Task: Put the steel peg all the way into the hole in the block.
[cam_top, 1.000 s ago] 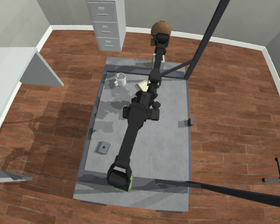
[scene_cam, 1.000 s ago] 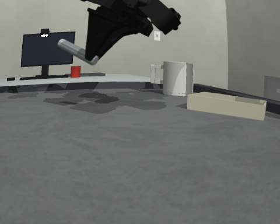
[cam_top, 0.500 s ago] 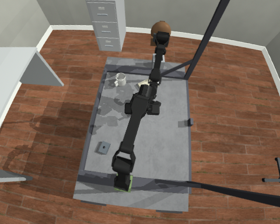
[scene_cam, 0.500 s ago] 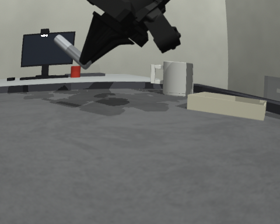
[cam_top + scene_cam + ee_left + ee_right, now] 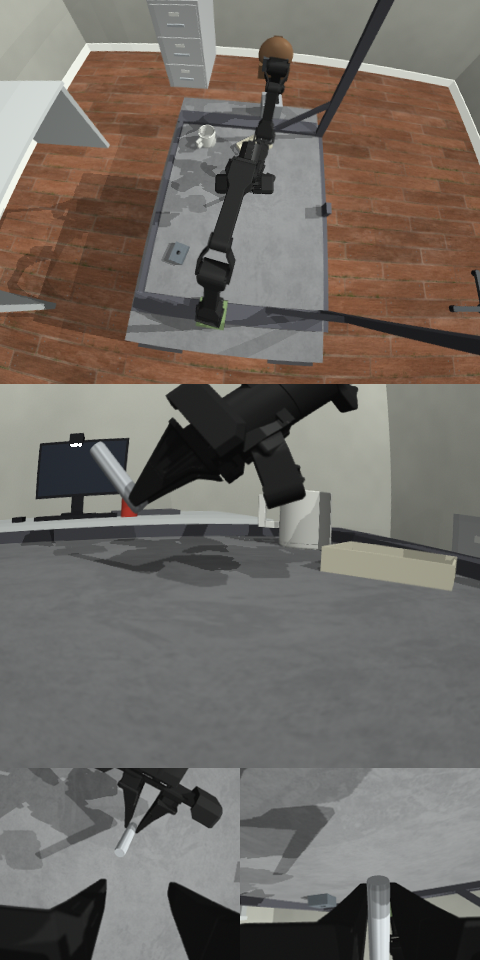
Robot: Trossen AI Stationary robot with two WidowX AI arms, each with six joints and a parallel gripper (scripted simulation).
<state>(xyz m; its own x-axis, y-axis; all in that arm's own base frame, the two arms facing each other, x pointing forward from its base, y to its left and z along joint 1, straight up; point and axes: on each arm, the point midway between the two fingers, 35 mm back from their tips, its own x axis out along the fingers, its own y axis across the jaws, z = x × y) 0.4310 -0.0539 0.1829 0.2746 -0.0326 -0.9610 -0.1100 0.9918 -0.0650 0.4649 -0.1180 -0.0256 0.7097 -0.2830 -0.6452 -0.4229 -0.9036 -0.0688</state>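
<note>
Right now the steel peg is 40 mm to the left of my right hand and 10 mm ahead of it. Round my right hand: shallow tray (240 mm to the right, 80 mm below, 30 mm ahead).
Right now the steel peg is 10 mm ahead of my left hand, 50 mm to the right of it and 160 mm below it. Also, from my left hand: shallow tray: 30 mm ahead, 340 mm to the right, 250 mm below.
</note>
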